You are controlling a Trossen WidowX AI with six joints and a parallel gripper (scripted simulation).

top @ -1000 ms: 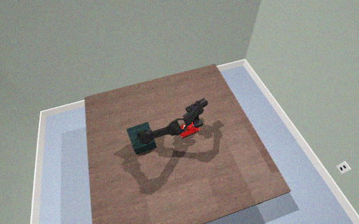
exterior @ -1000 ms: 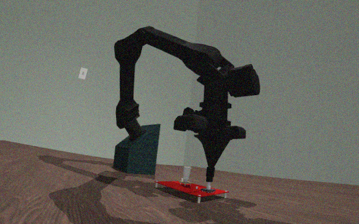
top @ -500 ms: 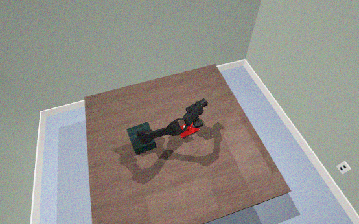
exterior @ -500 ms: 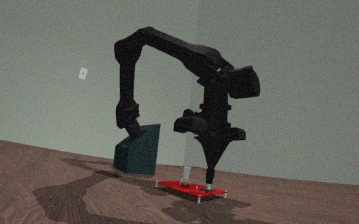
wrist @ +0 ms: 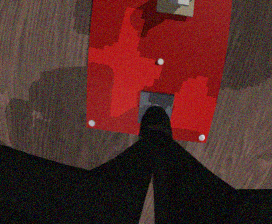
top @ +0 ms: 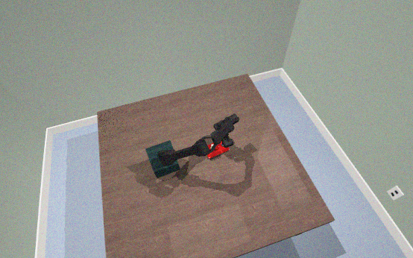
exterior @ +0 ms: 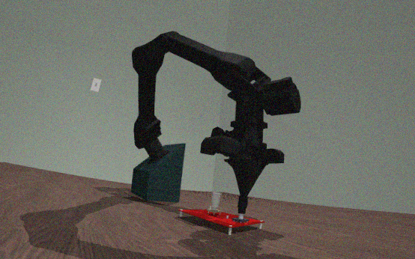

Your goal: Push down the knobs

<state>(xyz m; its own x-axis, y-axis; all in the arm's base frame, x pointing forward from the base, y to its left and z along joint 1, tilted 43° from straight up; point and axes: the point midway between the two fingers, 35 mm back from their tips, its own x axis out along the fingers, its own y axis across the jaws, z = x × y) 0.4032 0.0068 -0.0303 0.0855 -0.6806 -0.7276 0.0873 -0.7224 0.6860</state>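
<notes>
The black knob is 20 mm below my gripper tip. Also, from my gripper tip: white knob: 80 mm behind, 10 mm to the right, 20 mm below.
</notes>
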